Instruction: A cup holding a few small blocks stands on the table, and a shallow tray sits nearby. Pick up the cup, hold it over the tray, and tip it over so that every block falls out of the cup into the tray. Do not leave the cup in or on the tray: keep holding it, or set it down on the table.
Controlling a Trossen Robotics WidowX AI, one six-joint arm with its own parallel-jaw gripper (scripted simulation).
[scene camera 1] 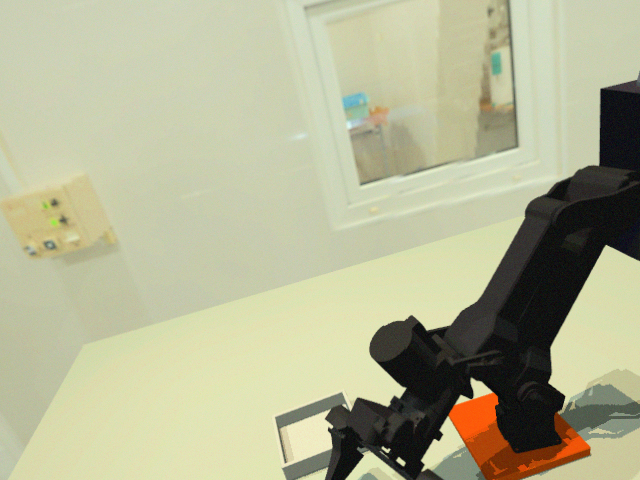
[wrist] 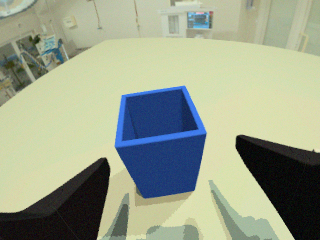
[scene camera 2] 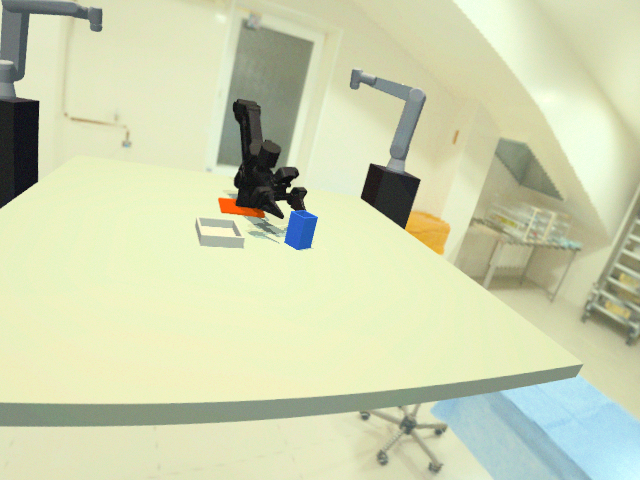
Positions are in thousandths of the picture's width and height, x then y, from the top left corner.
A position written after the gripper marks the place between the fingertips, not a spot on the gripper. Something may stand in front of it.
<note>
The gripper (scene camera 2: 462, 453) is open and holds nothing. Further things: a blue square cup (scene camera 2: 471, 474).
The blue square cup also shows in the wrist view (wrist: 502, 573). The gripper also shows in the wrist view (wrist: 542, 640). Scene camera 1 does not show the blue square cup: it is out of frame.
</note>
